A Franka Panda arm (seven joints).
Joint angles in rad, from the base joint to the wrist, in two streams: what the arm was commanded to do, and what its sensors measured. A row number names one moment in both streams.
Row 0, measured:
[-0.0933, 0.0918, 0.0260, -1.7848, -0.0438, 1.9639, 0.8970]
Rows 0 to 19, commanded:
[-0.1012, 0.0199, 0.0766, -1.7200, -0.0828, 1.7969, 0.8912]
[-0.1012, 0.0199, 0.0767, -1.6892, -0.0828, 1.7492, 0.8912]
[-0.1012, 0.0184, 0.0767, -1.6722, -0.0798, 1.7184, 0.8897]
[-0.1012, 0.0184, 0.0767, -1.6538, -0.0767, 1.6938, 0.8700]
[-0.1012, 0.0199, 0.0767, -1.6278, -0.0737, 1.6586, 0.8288]
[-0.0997, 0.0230, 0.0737, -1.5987, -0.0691, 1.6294, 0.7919]
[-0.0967, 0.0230, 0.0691, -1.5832, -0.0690, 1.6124, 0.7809]
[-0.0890, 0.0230, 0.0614, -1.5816, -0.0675, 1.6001, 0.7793]
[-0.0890, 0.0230, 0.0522, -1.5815, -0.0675, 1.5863, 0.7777]
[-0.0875, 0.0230, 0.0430, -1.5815, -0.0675, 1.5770, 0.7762]
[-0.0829, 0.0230, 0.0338, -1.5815, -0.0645, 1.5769, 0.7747]
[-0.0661, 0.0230, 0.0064, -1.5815, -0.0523, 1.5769, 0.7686]
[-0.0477, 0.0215, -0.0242, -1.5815, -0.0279, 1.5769, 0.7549]
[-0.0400, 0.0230, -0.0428, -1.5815, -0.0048, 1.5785, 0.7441]
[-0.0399, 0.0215, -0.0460, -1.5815, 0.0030, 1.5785, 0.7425]
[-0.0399, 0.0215, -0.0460, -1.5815, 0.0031, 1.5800, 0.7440]
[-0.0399, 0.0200, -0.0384, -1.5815, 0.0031, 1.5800, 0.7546]
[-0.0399, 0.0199, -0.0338, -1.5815, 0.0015, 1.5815, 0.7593]
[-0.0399, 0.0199, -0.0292, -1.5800, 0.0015, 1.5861, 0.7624]
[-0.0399, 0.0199, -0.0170, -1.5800, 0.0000, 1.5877, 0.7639]
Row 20, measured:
[-0.0504, 0.0098, -0.0321, -1.6094, -0.0076, 1.6081, 0.7567]
